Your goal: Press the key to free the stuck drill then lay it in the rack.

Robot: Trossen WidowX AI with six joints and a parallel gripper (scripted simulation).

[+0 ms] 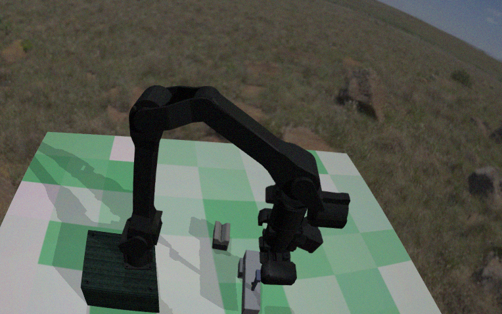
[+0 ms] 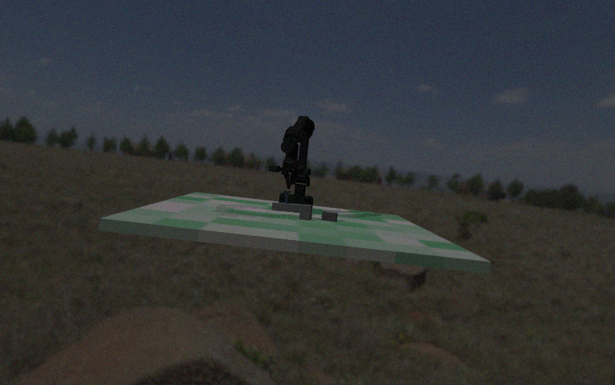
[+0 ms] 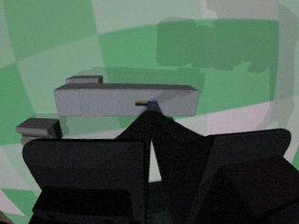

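Now: gripper tip 20 mm past the blue key and 40 mm above it. Round my gripper tip: drill 50 mm to the left, 90 mm below; rack 30 mm behind, 210 mm to the left, 110 mm below; grey housing block 30 mm to the left, 90 mm below.
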